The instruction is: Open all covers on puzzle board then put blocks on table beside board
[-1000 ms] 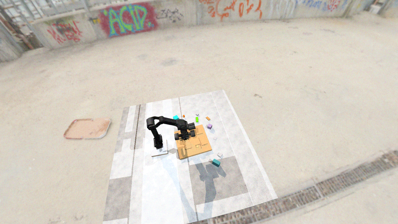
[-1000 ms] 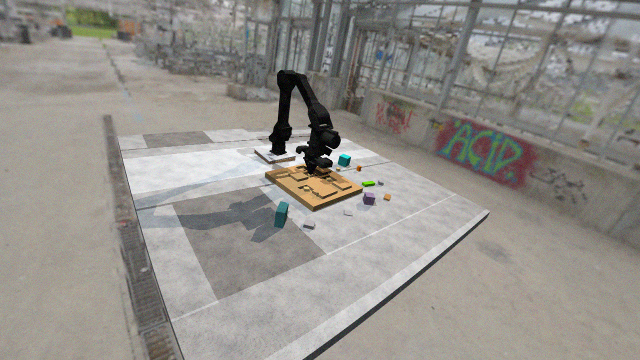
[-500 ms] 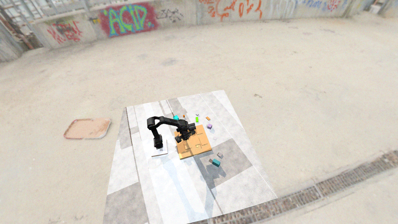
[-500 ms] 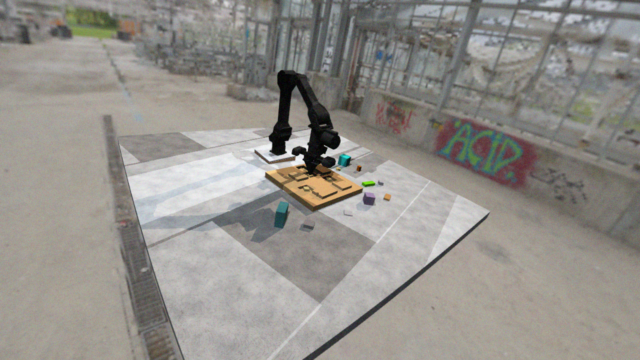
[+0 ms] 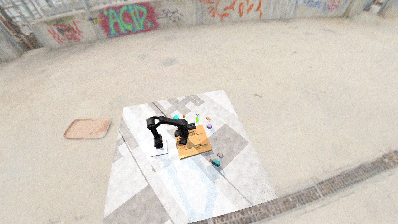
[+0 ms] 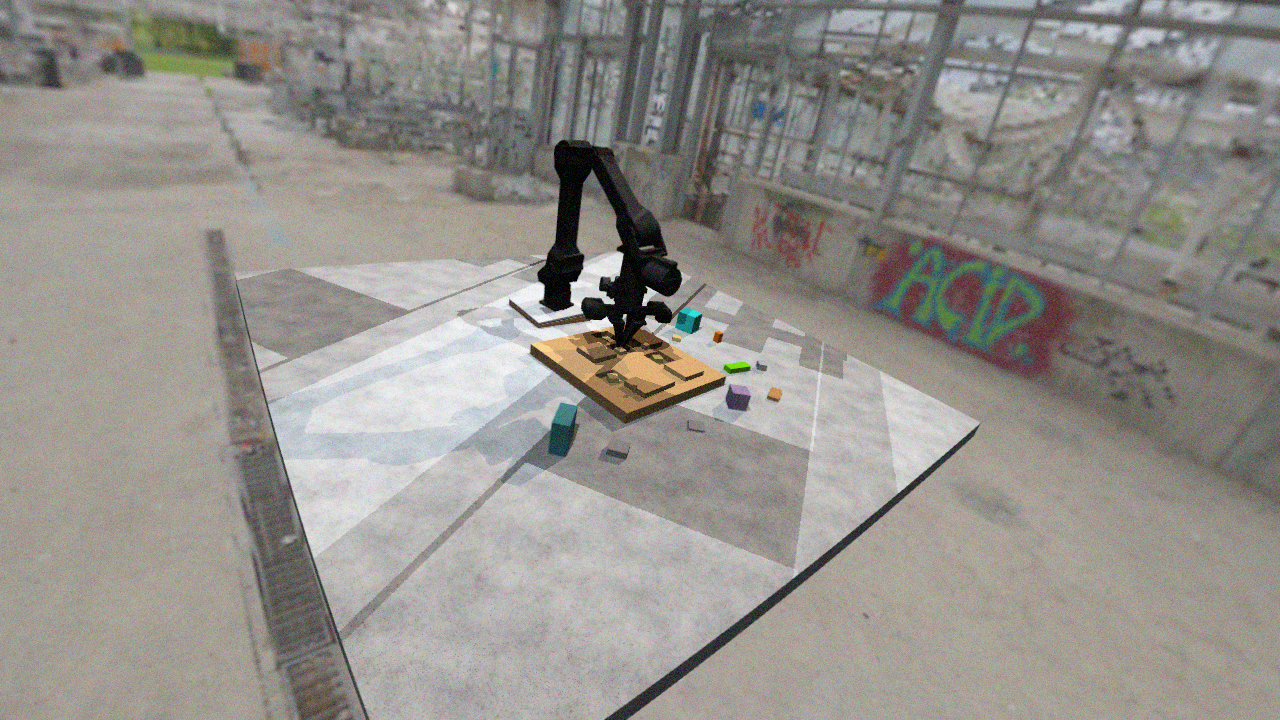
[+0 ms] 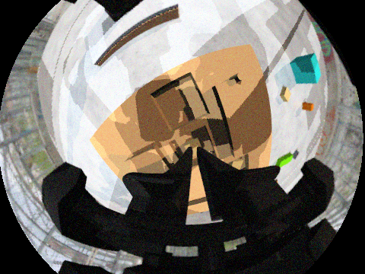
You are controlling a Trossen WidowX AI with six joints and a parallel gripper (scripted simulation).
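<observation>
My gripper tip is now 60 mm short of the tan puzzle board, 10 mm to the left of it and 10 mm above it. From my gripper tip the other things lie so: green block (200 mm to the left, 190 mm ahead, 20 mm below); cyan cube (290 mm to the left, 10 mm behind); purple cube (270 mm ahead, 50 mm to the left, 10 mm below).
</observation>
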